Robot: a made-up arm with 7 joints.
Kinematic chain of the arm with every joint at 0, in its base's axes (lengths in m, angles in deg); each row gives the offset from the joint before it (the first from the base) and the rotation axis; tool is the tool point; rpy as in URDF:
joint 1: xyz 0 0 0.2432 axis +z
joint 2: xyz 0 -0.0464 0.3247 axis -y
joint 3: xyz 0 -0.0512 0.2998 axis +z
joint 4: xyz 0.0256 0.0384 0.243 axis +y
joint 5: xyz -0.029 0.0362 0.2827 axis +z
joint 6: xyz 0 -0.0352 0.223 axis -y
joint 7: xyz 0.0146 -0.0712 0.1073 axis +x
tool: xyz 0 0 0 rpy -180 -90 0
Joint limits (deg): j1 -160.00..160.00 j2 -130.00..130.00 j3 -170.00..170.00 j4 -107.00..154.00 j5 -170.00..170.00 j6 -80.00..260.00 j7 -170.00..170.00
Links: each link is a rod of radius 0.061 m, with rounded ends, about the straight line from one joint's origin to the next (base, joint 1, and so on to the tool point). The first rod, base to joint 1, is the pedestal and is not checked.
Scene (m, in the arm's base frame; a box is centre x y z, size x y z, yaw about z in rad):
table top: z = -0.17
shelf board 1: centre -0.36 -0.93 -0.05 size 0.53 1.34 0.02 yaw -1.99
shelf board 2: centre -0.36 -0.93 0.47 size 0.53 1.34 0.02 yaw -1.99
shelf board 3: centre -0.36 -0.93 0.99 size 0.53 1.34 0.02 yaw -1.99
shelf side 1: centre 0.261 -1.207 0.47 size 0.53 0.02 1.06 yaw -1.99
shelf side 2: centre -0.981 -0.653 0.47 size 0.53 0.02 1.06 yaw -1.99
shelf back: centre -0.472 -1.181 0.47 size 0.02 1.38 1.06 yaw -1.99
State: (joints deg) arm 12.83 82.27 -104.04 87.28 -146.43 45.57 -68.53
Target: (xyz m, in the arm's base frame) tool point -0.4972 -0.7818 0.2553
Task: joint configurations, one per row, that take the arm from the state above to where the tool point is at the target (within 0.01 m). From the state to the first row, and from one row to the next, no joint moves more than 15 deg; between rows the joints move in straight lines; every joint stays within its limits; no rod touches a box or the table.
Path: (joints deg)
1: 5.57 84.03 -103.29 100.16 -149.93 48.95 -68.53
2: -1.69 85.79 -102.53 113.03 -153.43 52.33 -68.53
3: -8.95 87.55 -101.78 125.91 -156.94 55.71 -68.53
4: -16.21 89.31 -101.03 138.79 -160.44 59.09 -68.53
5: -16.78 90.13 -112.36 135.52 -159.60 57.39 -68.53
6: -17.35 90.95 -123.70 132.24 -158.76 55.68 -68.53
7: -17.91 91.77 -135.03 128.97 -157.91 53.98 -68.53
8: -18.48 92.59 -146.36 125.69 -157.07 52.27 -68.53
9: -9.89 95.48 -139.28 111.83 -153.18 49.12 -68.53
10: -1.31 98.36 -132.20 97.97 -149.29 45.97 -68.53
11: 7.28 101.25 -125.12 84.11 -145.39 42.81 -68.53

